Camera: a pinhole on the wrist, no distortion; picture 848 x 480 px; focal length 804.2 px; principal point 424.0 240.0 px. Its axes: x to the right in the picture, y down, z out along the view. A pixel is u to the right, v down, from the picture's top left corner.
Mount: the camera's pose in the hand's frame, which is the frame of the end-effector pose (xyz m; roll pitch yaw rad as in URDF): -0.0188 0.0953 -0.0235 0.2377 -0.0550 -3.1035
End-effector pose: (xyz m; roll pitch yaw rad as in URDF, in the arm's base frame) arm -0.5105 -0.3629 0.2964 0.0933 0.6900 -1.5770
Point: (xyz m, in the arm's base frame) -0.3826 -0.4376 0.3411
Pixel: 78 123
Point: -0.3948 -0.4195 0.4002
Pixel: 485 238
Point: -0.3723 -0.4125 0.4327
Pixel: 614 131
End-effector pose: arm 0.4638 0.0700 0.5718 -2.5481 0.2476 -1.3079
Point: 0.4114 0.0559 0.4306
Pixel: 77 256
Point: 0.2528 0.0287 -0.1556
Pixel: outside the picture
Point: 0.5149 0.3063 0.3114
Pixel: 789 465
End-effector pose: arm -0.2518 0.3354 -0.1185 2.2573 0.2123 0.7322
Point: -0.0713 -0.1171 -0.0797
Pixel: 756 21
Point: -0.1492 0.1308 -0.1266
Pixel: 614 314
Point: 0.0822 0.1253 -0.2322
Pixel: 153 283
